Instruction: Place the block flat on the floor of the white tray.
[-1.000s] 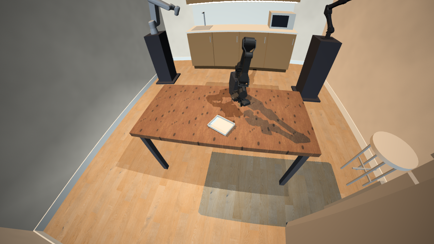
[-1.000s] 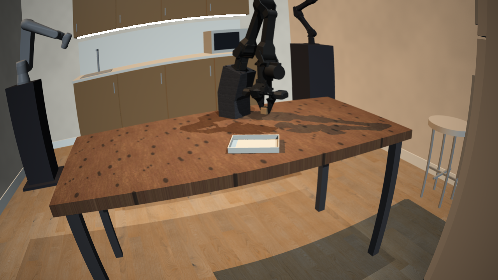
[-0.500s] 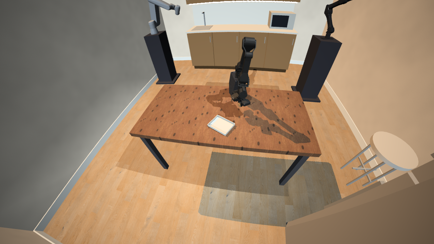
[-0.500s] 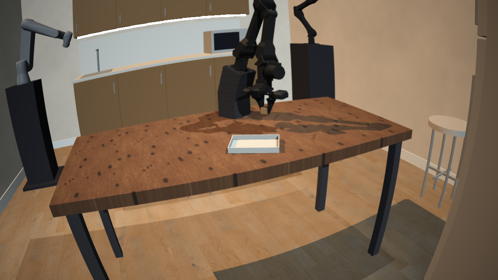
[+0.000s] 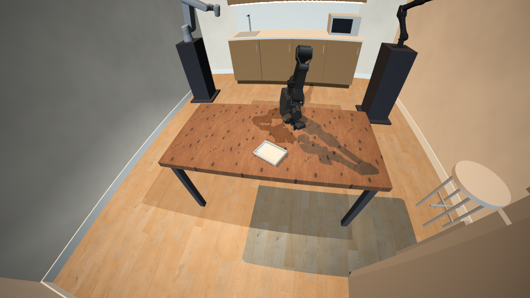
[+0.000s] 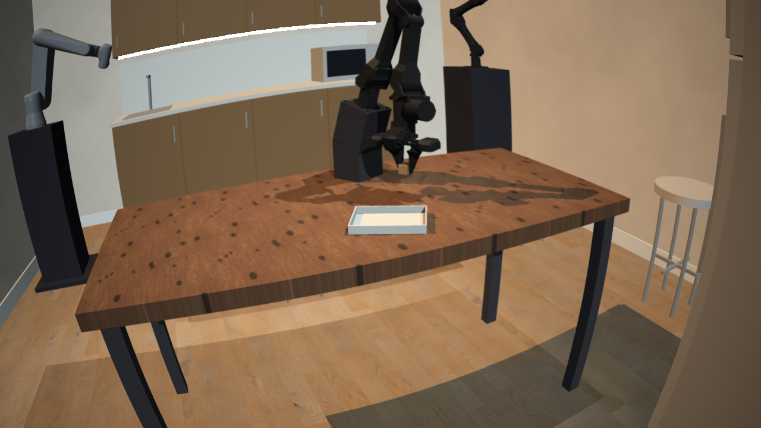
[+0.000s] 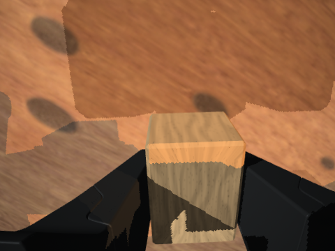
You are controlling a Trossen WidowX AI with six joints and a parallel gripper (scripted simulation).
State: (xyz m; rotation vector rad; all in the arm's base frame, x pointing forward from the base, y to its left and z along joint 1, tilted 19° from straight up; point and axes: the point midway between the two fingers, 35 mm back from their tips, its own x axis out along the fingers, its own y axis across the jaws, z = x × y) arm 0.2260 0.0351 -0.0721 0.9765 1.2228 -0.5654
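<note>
Right now the white tray is 190 mm ahead of my hand, 140 mm to the right of it and 80 mm below it. Also, from my hand: wooden block 20 mm below.
</note>
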